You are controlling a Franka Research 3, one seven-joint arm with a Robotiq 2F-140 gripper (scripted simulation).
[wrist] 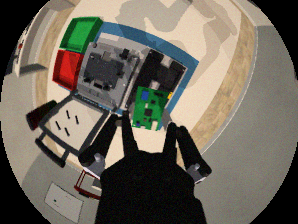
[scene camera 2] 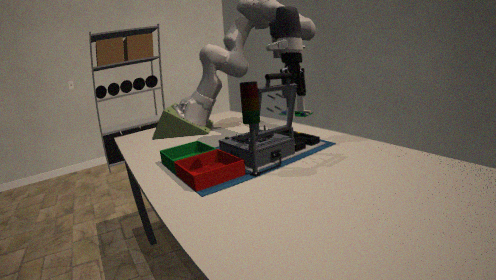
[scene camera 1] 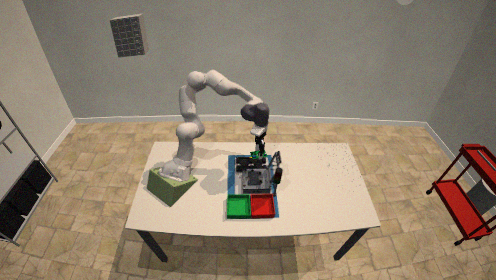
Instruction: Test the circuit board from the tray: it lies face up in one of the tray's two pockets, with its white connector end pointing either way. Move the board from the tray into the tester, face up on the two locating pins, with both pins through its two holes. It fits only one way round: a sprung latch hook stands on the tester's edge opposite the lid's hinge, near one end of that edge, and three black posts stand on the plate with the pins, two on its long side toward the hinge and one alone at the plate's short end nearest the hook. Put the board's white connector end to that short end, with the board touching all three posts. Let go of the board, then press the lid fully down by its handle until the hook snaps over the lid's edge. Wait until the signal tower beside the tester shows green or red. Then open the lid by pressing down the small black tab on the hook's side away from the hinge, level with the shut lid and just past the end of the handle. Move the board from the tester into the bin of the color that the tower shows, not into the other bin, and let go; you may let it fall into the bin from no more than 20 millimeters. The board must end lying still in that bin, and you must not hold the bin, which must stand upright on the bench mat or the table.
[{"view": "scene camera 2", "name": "gripper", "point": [296, 114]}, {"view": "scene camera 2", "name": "red bin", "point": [228, 167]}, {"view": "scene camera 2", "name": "green bin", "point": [168, 156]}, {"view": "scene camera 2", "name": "clear lid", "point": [276, 103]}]
